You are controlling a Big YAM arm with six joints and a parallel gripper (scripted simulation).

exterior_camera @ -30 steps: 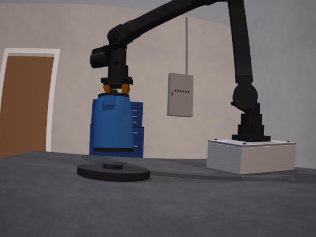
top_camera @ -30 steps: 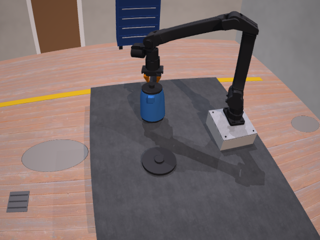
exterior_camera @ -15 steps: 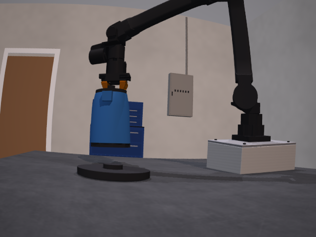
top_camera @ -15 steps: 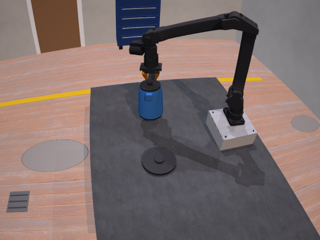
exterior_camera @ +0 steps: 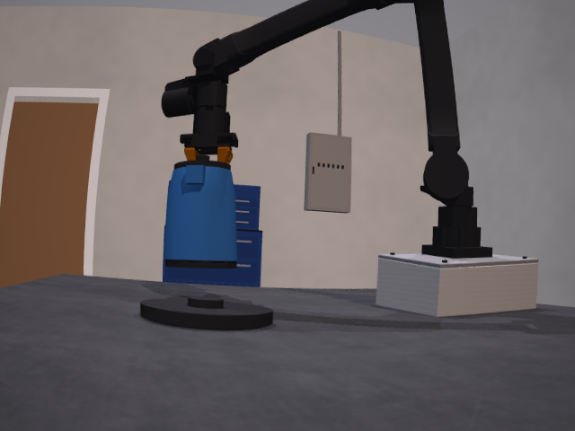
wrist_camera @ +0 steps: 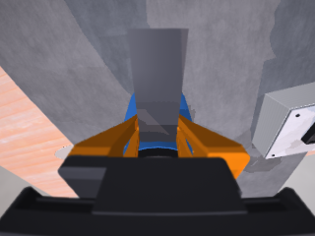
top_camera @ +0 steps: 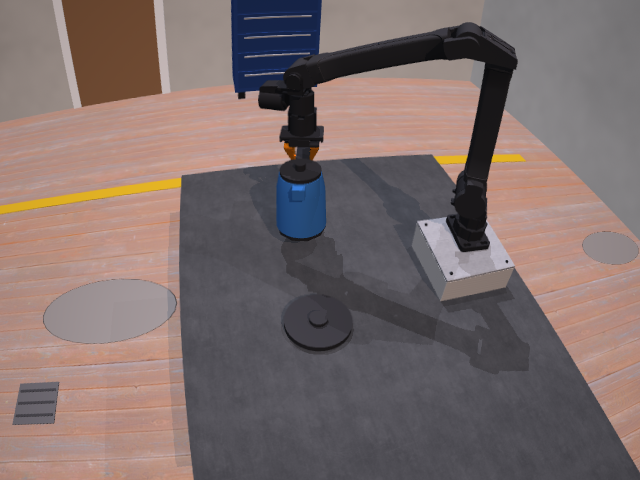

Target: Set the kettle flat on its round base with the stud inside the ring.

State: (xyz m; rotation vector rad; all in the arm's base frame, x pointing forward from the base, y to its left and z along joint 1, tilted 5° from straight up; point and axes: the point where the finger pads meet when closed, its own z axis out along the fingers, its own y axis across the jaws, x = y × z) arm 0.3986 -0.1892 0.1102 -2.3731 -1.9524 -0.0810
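The blue kettle is 3 cm to the left of my hand and 5 cm below it. From my hand the other things lie so: black round base (1 cm ahead, 34 cm to the left, 18 cm below).
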